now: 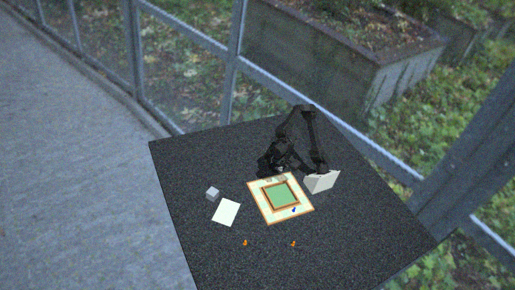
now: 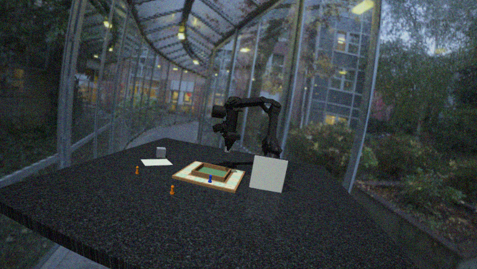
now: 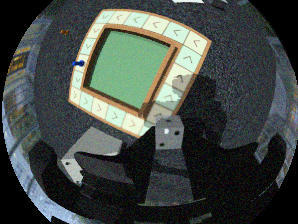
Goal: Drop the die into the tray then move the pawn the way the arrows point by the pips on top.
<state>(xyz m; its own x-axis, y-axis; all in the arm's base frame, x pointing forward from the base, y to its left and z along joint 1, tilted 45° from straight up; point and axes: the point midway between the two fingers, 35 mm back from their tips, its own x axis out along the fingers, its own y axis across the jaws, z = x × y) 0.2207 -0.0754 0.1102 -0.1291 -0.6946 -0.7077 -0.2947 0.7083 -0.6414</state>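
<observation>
Now: gripper tip 5 cm short of the blue pawn, 21 cm to the right of it and 9 cm above it. The rest, counted from my gripper tip: grey die: right at my gripper tip; green dice tray: 5 cm ahead, 10 cm to the left, 11 cm below; white card: 36 cm ahead, 4 cm to the left, 12 cm below.
</observation>
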